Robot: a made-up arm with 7 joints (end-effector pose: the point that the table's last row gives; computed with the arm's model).
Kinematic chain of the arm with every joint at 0, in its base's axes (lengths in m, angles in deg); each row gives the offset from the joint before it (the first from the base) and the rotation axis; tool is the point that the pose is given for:
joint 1: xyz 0 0.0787 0 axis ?
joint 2: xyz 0 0.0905 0 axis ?
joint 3: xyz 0 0 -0.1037 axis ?
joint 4: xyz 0 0 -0.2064 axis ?
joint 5: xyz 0 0 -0.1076 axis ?
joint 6: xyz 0 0 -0.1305 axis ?
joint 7: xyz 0 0 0 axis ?
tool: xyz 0 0 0
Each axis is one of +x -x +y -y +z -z.
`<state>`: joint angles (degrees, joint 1 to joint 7).
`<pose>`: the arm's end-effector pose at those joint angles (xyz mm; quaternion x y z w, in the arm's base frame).
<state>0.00 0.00 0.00 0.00 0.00 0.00 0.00</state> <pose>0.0 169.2 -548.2 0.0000 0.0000 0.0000 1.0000</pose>
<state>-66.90 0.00 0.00 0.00 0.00 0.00 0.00</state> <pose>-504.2 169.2 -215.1 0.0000 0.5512 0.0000 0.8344</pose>
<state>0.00 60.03 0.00 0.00 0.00 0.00 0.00</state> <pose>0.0 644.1 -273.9 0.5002 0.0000 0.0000 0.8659</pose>
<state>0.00 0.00 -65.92 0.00 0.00 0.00 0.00</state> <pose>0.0 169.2 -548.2 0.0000 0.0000 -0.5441 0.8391</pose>
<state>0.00 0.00 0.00 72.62 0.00 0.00 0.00</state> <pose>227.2 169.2 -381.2 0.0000 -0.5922 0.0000 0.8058</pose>
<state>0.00 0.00 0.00 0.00 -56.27 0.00 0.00</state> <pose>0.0 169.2 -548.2 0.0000 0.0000 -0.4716 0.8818</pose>
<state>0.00 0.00 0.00 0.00 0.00 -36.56 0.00</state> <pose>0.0 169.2 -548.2 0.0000 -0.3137 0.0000 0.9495</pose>
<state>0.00 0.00 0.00 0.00 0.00 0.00 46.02</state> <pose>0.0 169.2 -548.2 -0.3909 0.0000 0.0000 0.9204</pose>
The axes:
joint 1: -y
joint 2: +x
joint 3: +z
joint 4: -y
joint 5: +z
joint 6: +y
joint 7: -x

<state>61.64 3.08 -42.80 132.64 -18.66 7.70 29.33</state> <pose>197.4 58.4 39.5 -0.0043 0.8468 0.5236 0.0933</pose>
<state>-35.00 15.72 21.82 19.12 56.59 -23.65 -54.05</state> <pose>-231.6 342.1 -457.0 0.6591 0.0762 0.5138 0.5438</pose>
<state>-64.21 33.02 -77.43 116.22 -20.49 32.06 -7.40</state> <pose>-236.8 106.1 -166.0 -0.3935 -0.1002 -0.4853 0.7743</pose>
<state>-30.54 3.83 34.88 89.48 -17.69 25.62 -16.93</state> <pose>14.5 325.9 -359.8 0.4684 -0.2212 0.1042 0.8490</pose>
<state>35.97 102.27 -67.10 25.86 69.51 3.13 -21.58</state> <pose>22.2 701.9 38.3 0.7338 -0.2484 0.2119 0.5958</pose>
